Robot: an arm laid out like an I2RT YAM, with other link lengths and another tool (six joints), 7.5 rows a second.
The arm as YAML. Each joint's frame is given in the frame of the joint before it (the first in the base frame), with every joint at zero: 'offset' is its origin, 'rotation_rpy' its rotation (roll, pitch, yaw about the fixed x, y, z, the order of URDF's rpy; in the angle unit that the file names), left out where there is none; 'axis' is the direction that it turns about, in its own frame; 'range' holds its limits. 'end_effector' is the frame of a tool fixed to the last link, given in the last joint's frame.
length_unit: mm
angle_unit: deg
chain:
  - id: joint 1
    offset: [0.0, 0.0, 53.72]
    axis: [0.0, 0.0, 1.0]
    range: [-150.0, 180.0]
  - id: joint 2
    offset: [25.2, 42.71, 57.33]
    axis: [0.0, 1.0, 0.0]
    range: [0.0, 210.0]
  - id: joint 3
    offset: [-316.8, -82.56, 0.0]
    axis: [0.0, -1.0, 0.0]
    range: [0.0, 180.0]
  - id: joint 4
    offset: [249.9, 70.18, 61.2]
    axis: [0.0, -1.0, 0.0]
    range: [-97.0, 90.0]
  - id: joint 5
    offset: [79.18, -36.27, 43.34]
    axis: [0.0, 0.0, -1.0]
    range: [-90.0, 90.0]
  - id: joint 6
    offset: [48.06, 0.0, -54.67]
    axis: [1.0, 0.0, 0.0]
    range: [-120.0, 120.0]
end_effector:
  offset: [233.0, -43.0, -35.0]
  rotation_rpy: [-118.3, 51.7, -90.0]
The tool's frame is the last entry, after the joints.
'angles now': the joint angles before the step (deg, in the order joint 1, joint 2, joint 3, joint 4, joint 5, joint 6). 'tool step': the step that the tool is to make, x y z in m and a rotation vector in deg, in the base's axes. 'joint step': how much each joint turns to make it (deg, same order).
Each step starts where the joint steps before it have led.
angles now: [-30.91 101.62 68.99 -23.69 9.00 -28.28]
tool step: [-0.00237 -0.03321 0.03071 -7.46 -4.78 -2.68]
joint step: [-1.23 -3.14 -4.73 9.80 3.94 -1.24]
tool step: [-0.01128 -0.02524 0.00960 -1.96 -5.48 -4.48]
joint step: [-2.95 -1.26 -3.69 7.60 0.08 2.13]
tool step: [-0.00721 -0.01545 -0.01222 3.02 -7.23 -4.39]
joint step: [-3.93 0.56 -3.12 6.60 -4.13 5.48]
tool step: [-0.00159 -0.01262 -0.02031 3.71 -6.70 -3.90]
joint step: [-3.30 2.35 -2.42 6.72 -4.06 6.00]
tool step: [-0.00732 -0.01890 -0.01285 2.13 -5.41 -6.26]
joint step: [-2.14 2.77 -0.90 5.56 0.11 6.71]
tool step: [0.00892 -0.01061 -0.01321 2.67 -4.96 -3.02]
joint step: [-1.19 3.35 0.76 3.81 -1.65 5.47]
